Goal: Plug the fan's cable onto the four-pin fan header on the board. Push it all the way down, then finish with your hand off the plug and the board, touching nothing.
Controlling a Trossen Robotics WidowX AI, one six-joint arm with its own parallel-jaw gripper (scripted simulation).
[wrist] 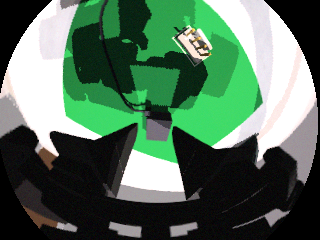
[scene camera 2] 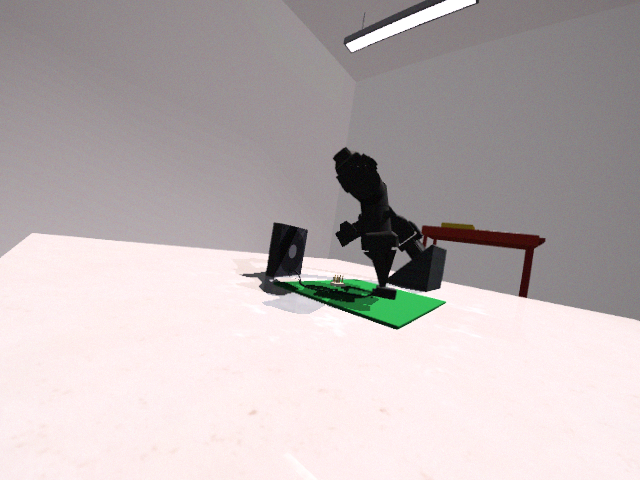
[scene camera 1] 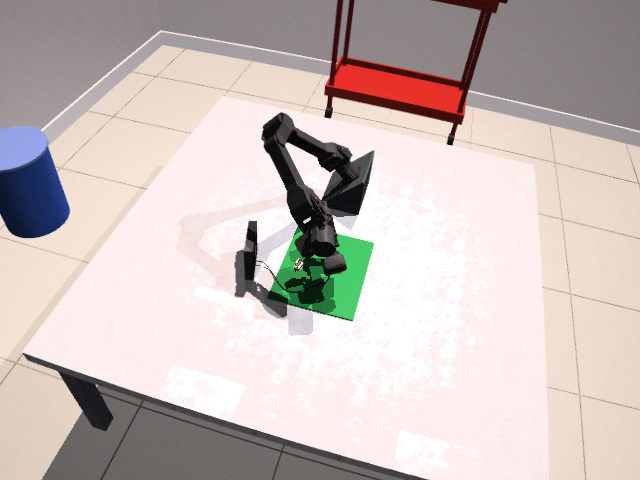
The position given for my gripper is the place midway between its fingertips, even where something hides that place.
Observation:
In view: my gripper (scene camera 2: 382,285), a black fan (scene camera 2: 287,245) and a green board (scene camera 1: 338,297).
My gripper is seen too in the wrist view (wrist: 155,128) and in scene camera 1 (scene camera 1: 332,264). The green board also shows in the wrist view (wrist: 209,101) and in scene camera 2 (scene camera 2: 408,307).

